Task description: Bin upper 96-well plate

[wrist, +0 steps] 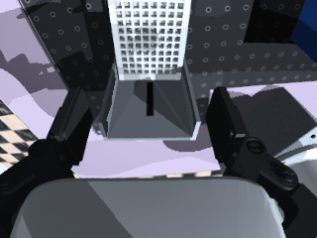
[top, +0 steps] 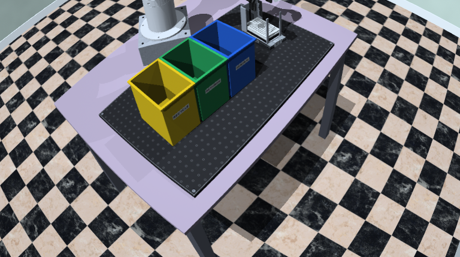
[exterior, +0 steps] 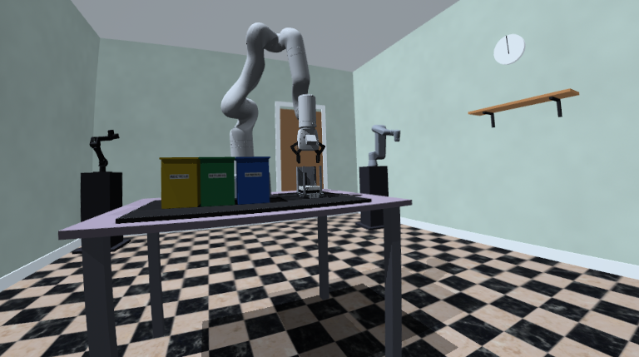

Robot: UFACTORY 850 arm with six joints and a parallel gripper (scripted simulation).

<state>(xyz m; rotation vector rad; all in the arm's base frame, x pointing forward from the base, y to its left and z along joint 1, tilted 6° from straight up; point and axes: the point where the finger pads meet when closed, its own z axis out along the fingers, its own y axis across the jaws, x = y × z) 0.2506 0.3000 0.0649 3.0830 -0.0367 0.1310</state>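
The white 96-well plate lies 13 cm below my hand. From my hand the other things lie so: blue bin: 27 cm to the right, 8 cm below, 7 cm ahead; then green bin: 40 cm to the right, 8 cm below, 8 cm ahead; then dark plate: 14 cm below.
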